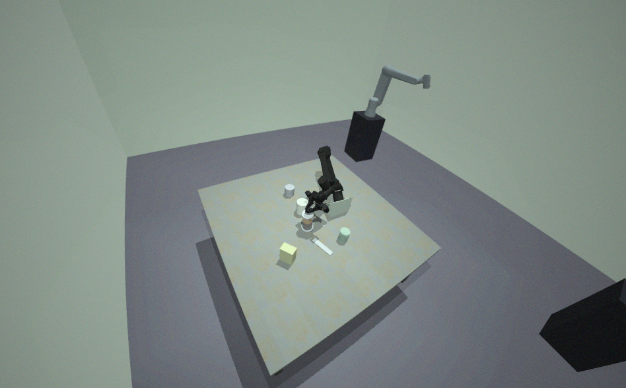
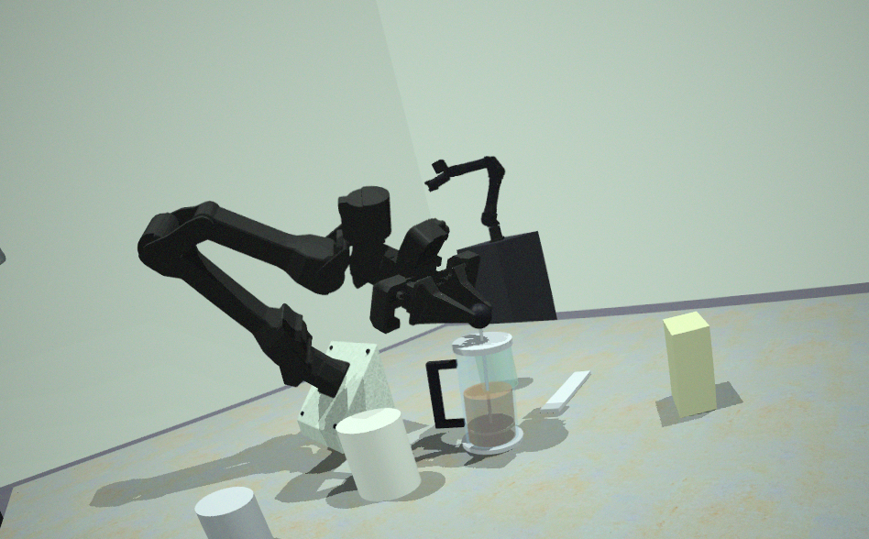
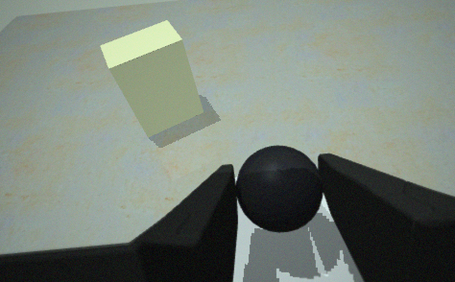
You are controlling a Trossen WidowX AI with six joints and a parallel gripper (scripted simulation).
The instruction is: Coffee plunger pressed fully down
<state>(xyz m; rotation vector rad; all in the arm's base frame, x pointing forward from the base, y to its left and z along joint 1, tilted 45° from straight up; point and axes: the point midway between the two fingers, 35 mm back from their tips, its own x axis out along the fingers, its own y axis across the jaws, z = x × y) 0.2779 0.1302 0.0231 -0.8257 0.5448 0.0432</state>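
Now: gripper tip 9 cm above the coffee press, 3 cm past it and 2 cm to the left of it. Round my gripper tip: pale green cylinder 20 cm behind, 16 cm to the left, 14 cm below; then white cylinder 16 cm to the right, 13 cm below, 5 cm behind; then pale yellow block 19 cm ahead, 16 cm to the left, 12 cm below.
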